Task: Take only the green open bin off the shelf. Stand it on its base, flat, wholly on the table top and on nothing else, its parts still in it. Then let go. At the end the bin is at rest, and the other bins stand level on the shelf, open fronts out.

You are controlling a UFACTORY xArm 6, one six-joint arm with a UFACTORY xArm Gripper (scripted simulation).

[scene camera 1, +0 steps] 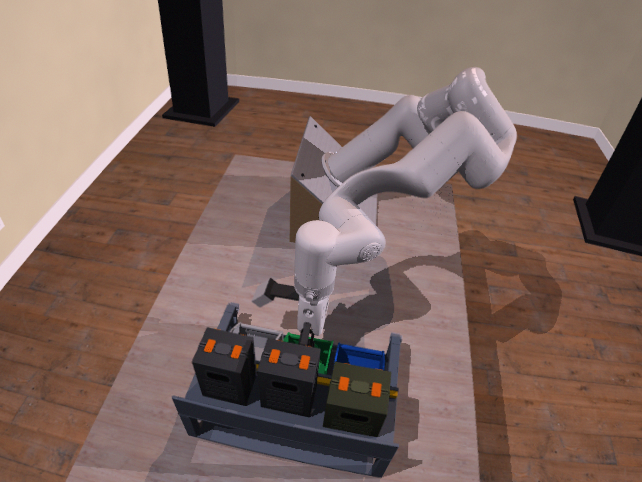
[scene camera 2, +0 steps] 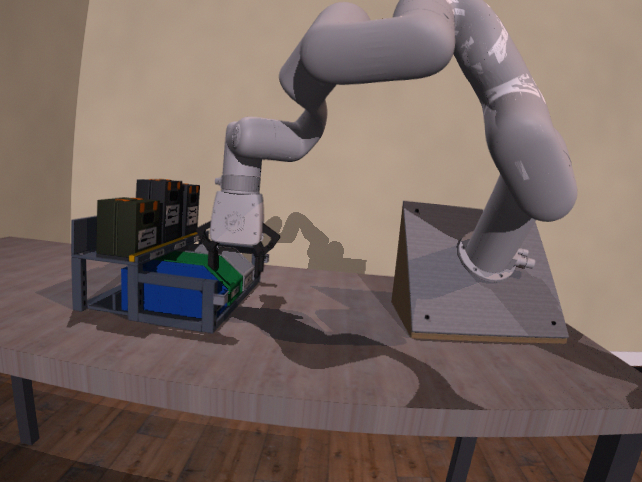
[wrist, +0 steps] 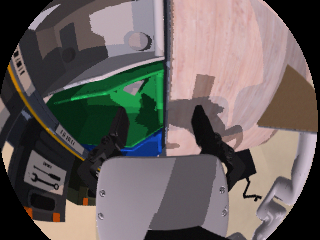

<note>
In view: my gripper point(scene camera 2: 235, 272), a blue bin point(scene camera 2: 177, 301) and a grey bin point(scene camera 2: 231, 255).
The blue bin also shows in scene camera 1 point(scene camera 1: 358, 356). The grey bin shows as well in scene camera 1 point(scene camera 1: 260, 334) and in the wrist view point(wrist: 100, 42). My gripper also shows in scene camera 1 point(scene camera 1: 310, 333).
</note>
